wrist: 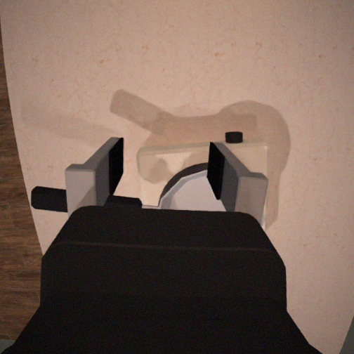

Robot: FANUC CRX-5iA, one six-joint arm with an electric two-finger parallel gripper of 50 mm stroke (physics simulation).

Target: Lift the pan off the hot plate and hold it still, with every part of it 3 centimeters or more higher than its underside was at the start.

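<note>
The pan [194, 194] is light grey and round, and part of it shows in the wrist view between the fingers, just above the gripper's dark body. Its black handle [49, 199] points left, passing behind the left finger. The rest of the pan is hidden by the gripper body and the right finger. The pan is over a dark round heating disc on the cream hot plate [148, 190], which has a black knob [234, 137] at its edge. My gripper [165, 157] is open and empty, above the hot plate and handle; its height over them is hard to tell.
The pale, speckled table top [175, 55] surrounds the hot plate. Shadows of the arm and pan fall on it beyond and right of the hot plate. The table's left edge borders a brown wooden floor [12, 225].
</note>
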